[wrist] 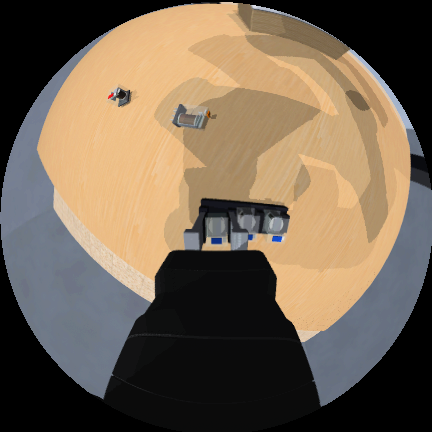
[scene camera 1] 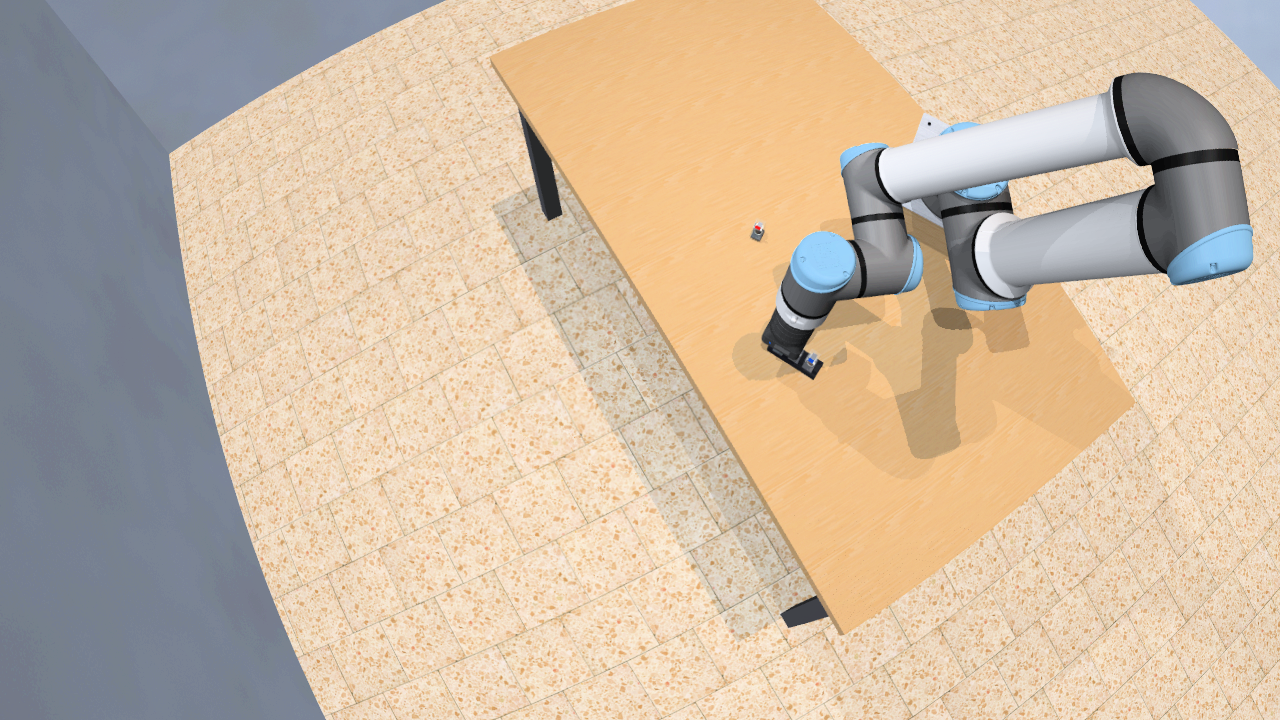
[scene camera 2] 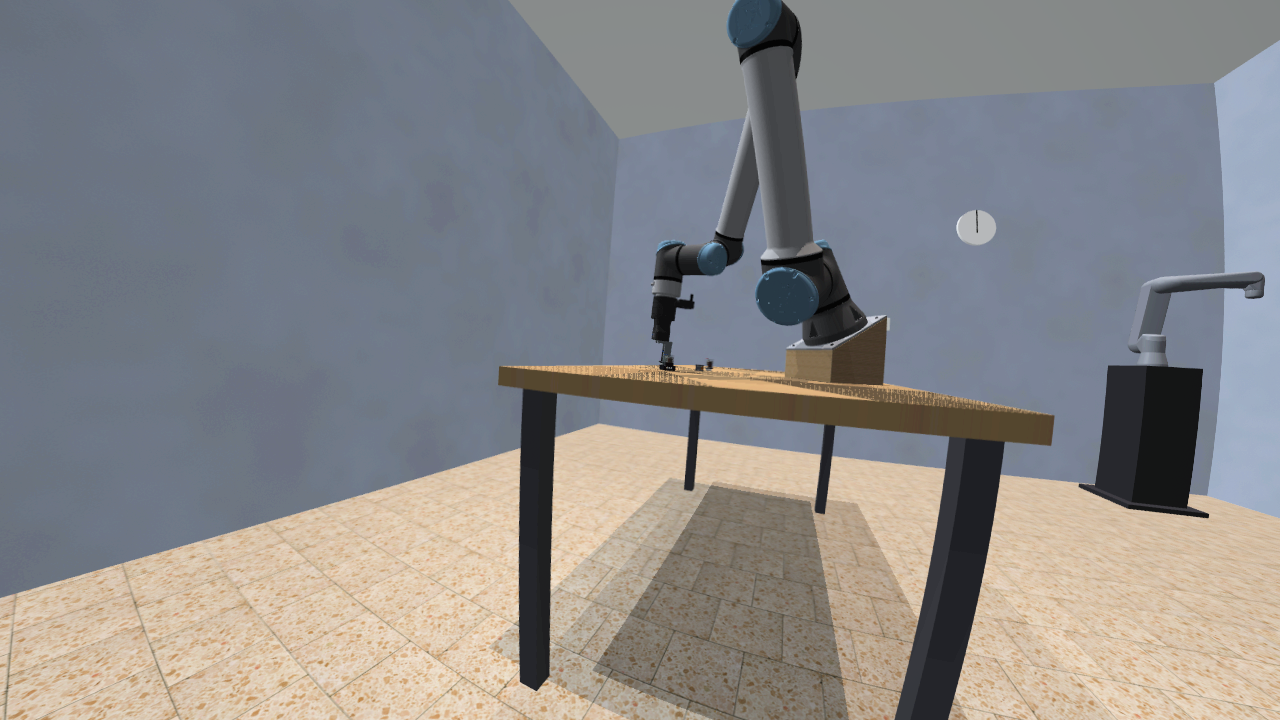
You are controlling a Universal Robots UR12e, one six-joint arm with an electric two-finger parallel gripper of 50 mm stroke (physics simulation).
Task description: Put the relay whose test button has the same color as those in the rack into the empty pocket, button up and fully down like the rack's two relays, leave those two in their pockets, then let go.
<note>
In view: the gripper (scene camera 1: 781, 345), a blue-button relay (wrist: 216, 223) and a black rack (wrist: 207, 204).
The gripper is seen too in the wrist view (wrist: 216, 221) and in scene camera 2 (scene camera 2: 665, 361).
</note>
